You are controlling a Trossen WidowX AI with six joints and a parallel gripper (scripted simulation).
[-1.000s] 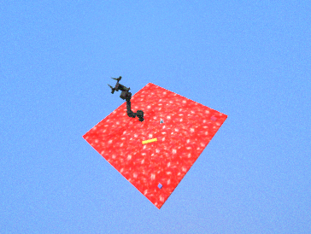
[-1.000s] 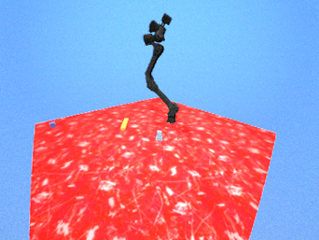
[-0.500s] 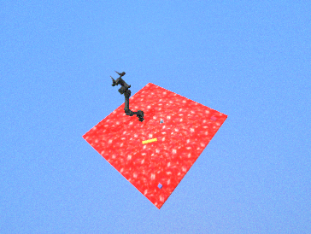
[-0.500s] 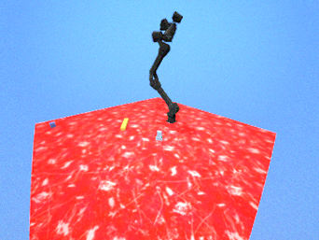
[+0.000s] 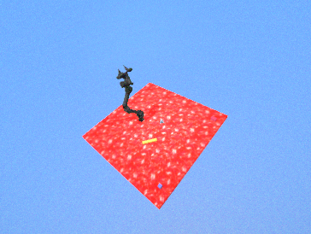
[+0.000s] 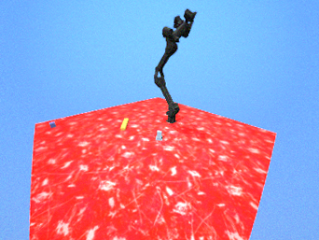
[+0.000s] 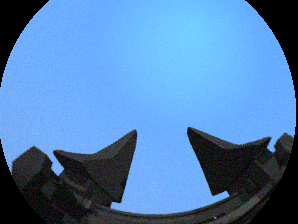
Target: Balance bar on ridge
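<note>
The yellow bar is 720 mm below my gripper tip, 450 mm ahead of it and 220 mm to the right of it. Round my gripper tip: blue cube 870 mm ahead, 710 mm below, 530 mm to the right.
</note>
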